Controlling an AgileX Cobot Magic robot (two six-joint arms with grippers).
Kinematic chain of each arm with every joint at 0, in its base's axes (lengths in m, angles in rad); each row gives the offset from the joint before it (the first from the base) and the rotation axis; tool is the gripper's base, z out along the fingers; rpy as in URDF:
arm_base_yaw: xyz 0 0 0.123 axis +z
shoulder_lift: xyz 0 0 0 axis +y
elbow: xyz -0.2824 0 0.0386 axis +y
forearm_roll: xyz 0.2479 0 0.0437 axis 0.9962 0 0.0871
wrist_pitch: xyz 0 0 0 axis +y
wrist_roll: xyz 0.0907 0 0.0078 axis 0.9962 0 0.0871
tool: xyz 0 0 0 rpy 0 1.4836 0
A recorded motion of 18 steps. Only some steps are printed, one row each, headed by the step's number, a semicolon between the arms.
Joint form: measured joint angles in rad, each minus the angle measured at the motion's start. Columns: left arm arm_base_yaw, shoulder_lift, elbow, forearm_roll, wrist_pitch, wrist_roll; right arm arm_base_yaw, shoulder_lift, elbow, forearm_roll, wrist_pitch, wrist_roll.
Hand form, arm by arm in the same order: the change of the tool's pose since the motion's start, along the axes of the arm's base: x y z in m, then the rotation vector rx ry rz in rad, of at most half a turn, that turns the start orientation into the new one. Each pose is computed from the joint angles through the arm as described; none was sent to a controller.
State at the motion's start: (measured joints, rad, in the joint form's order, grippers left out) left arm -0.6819 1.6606 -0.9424 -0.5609 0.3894 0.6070; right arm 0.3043 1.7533 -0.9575 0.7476 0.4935 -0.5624
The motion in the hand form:
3: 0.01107 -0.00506 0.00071 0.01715 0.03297 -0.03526; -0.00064 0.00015 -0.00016 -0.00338 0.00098 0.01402
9: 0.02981 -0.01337 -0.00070 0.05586 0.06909 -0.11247; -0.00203 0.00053 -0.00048 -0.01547 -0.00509 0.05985
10: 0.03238 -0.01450 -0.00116 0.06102 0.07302 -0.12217; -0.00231 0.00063 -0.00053 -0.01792 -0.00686 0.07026
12: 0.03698 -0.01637 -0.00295 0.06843 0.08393 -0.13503; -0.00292 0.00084 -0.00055 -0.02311 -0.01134 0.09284
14: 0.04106 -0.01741 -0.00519 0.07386 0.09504 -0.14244; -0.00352 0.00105 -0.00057 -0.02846 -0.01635 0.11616
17: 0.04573 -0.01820 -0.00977 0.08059 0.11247 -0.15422; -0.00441 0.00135 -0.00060 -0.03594 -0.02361 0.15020
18: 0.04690 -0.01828 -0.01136 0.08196 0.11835 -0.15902; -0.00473 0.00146 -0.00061 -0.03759 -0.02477 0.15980
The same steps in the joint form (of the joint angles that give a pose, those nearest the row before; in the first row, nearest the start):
3: 0.0181 0.0436 -0.0685 0.0076 0.0772 0.0193; 0.0000 0.0000 0.0000 -0.0020 0.0074 -0.0107
9: 0.0426 0.1225 -0.1830 0.0304 0.1935 0.0664; 0.0000 0.0000 0.0000 -0.0047 0.0235 -0.0532
10: 0.0453 0.1336 -0.1983 0.0340 0.2073 0.0719; 0.0000 0.0000 0.0000 -0.0047 0.0269 -0.0636
12: 0.0506 0.1551 -0.2239 0.0367 0.2301 0.0801; 0.0000 -0.0002 0.0000 -0.0045 0.0339 -0.0862
14: 0.0565 0.1739 -0.2437 0.0371 0.2476 0.0866; 0.0000 -0.0004 0.0000 -0.0043 0.0408 -0.1098
17: 0.0649 0.1992 -0.2640 0.0315 0.2687 0.1025; 0.0000 -0.0007 0.0000 -0.0039 0.0511 -0.1442
18: 0.0676 0.2065 -0.2686 0.0275 0.2751 0.1103; 0.0000 -0.0008 0.0000 -0.0038 0.0549 -0.1533

